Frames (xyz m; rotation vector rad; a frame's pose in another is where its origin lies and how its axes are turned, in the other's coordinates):
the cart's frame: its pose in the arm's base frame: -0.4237 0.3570 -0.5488 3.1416 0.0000 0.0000
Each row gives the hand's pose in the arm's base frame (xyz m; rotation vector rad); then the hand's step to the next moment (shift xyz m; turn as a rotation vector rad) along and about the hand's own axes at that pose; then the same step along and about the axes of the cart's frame.
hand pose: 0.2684 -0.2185 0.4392 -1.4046 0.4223 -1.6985
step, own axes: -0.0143 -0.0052 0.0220 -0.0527 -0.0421 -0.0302
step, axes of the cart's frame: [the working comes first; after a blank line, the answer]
step, axes of the arm's base frame: 0.0179 0.0198 0.0016 -0.0452 0.0573 -0.0117

0.0179 -0.0198 -0.0016 -0.0452 -0.0573 0.0117
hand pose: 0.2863 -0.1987 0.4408 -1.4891 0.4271 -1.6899
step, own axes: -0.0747 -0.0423 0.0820 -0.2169 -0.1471 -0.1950
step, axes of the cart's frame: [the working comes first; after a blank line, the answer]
step, axes of the arm's base frame: 0.0588 0.1031 0.0011 -0.2428 0.2017 -0.0840

0.0588 -0.1031 -0.0011 -0.2428 -0.2017 0.0840
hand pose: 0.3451 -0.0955 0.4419 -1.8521 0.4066 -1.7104
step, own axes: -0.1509 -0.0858 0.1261 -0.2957 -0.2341 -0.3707
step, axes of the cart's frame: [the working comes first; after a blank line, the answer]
step, axes of the arm's base frame: 0.0898 0.1815 -0.0710 -0.4390 0.2796 -0.0934

0.0898 -0.1815 0.0710 -0.4390 -0.2796 0.0934
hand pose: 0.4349 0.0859 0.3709 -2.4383 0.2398 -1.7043
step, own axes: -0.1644 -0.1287 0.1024 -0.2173 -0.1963 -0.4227
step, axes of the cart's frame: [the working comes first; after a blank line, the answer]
step, axes of the arm's base frame: 0.0458 0.1653 -0.1570 -0.4629 0.2237 -0.0123

0.0458 -0.1653 0.1570 -0.4629 -0.2237 0.0123
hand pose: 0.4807 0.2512 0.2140 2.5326 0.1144 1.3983
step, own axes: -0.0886 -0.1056 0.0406 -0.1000 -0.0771 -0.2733
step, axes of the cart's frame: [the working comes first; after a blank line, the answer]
step, axes of the arm's base frame: -0.0082 0.0785 -0.1201 -0.2800 0.1040 0.0379

-0.0082 -0.0785 0.1201 -0.2800 -0.1040 -0.0379
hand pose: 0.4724 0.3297 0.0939 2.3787 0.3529 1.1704
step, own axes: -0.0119 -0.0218 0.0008 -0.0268 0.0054 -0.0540
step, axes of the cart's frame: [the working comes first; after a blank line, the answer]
step, axes of the arm's base frame: -0.0071 0.0135 -0.0196 -0.0591 -0.0002 0.0132

-0.0071 -0.0135 0.0196 -0.0591 0.0002 -0.0132
